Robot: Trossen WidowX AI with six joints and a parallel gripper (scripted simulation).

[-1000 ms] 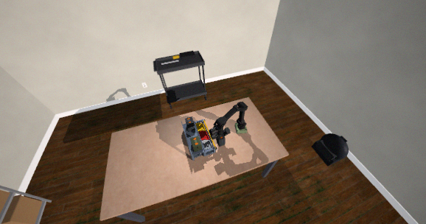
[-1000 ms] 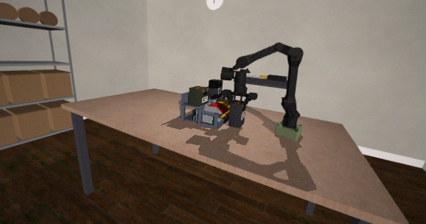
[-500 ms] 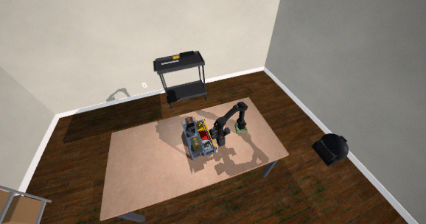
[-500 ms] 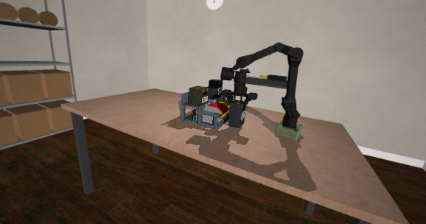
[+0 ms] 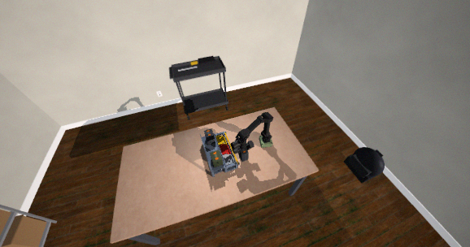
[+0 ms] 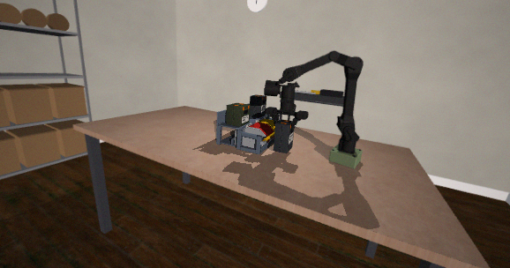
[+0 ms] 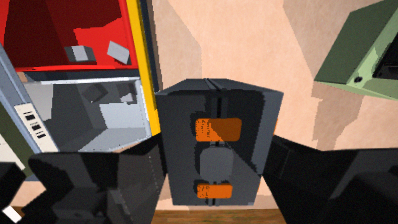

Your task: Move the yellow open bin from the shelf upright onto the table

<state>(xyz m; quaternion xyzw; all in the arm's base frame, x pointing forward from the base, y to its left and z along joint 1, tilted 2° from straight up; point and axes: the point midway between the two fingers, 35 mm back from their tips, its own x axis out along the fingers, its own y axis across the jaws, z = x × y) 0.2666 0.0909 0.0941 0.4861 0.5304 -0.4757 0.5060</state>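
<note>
Right now my hand is 6 cm above the black box. Round my hand: yellow bar 8 cm ahead, 11 cm to the right, 8 cm below; then red bin 17 cm ahead, 10 cm to the right, 10 cm below; then grey bin 16 cm ahead, 1 cm to the left, 10 cm below.
</note>
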